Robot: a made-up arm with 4 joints.
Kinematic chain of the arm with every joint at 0, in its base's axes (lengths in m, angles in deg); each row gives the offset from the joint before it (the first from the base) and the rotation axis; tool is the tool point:
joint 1: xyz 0 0 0.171 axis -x
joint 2: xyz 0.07 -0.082 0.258 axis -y
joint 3: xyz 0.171 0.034 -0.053 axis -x
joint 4: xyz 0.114 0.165 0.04 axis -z
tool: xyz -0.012 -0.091 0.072
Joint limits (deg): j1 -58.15..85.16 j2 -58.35..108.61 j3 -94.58..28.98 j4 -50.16..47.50
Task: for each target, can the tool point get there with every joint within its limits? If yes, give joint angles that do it. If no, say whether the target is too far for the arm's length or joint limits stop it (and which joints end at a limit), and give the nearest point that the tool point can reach.
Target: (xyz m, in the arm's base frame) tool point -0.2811 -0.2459 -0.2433
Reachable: no: joint limits stop it (at a limit: joint 1, joint 2, joint 3) | nearest point 0.2159 -0.1377 0.0609 | short by 0.593 m
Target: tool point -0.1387 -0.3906 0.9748
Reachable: no: too far | nearest point -0.0444 -0.2671 0.7206 | short by 0.298 m
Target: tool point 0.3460 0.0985 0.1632
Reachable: yes | joints 65.43 -40.07 8.20 -31.09
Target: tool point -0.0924 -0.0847 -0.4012
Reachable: no: joint limits stop it (at a limit: joint 1, joint 2, joint 3) | nearest point 0.2339 -0.0991 0.0377 | short by 0.547 m
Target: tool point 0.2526 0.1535 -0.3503
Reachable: no: joint limits stop it (at a limit: joint 1, joint 3, joint 4) | nearest point 0.2327 0.1336 0.0774 | short by 0.429 m
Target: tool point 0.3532 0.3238 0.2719
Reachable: yes | joints 72.99 1.73 -12.96 -7.86
